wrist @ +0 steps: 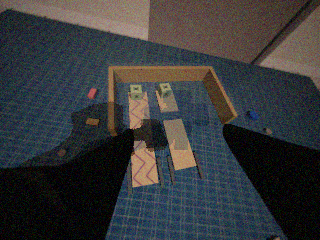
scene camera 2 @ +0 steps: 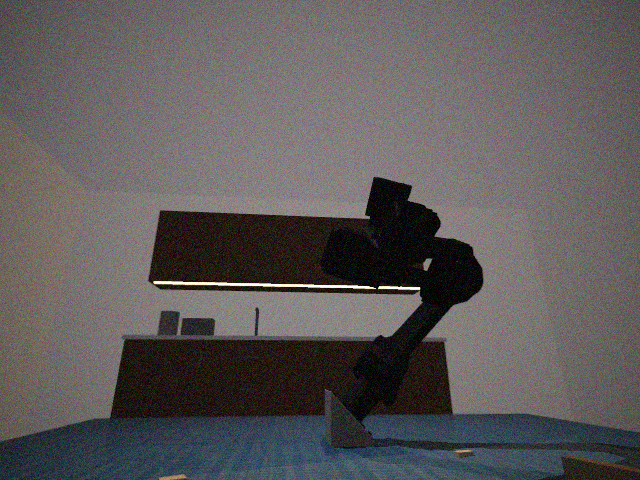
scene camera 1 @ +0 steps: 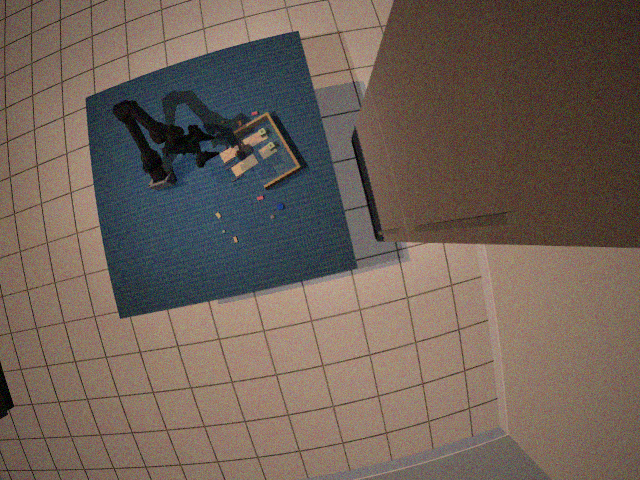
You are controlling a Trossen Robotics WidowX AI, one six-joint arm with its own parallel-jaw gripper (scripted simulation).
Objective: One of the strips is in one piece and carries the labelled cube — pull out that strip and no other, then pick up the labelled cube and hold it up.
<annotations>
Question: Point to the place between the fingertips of my gripper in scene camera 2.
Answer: At 413, 294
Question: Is my gripper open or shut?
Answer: Open.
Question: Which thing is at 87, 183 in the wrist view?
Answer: My gripper.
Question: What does my gripper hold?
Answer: Nothing.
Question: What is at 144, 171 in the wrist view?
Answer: A strip.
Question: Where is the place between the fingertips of my gripper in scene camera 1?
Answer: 217, 145
</annotations>
